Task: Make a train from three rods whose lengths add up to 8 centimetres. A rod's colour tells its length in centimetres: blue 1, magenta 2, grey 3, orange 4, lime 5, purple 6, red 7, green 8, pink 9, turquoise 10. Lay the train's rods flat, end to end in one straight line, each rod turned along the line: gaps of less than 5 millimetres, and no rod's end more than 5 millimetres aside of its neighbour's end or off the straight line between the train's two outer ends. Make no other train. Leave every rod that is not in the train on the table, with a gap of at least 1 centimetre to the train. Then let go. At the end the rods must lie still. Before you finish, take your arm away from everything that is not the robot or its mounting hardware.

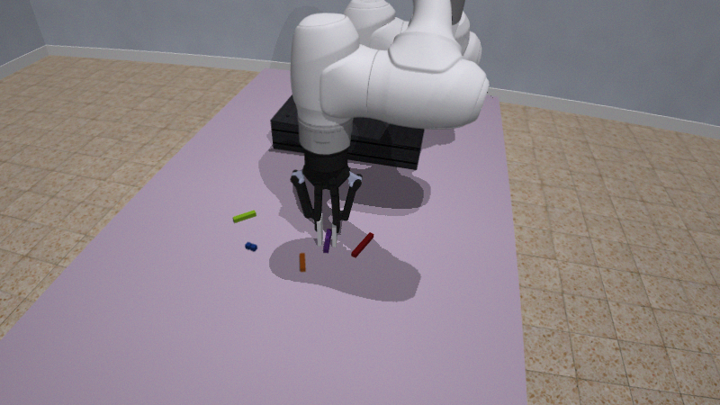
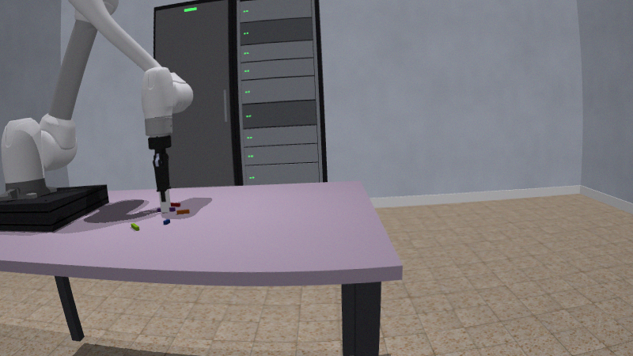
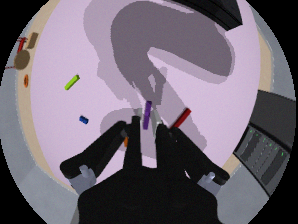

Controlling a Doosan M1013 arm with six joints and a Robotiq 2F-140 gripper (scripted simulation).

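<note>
The purple rod is 30 mm below my hand. The rest, counted from my hand: orange rod 70 mm ahead, 40 mm to the right, 30 mm below; lime rod 190 mm to the right, 50 mm behind, 30 mm below; red rod 70 mm to the left, 30 mm below.
</note>
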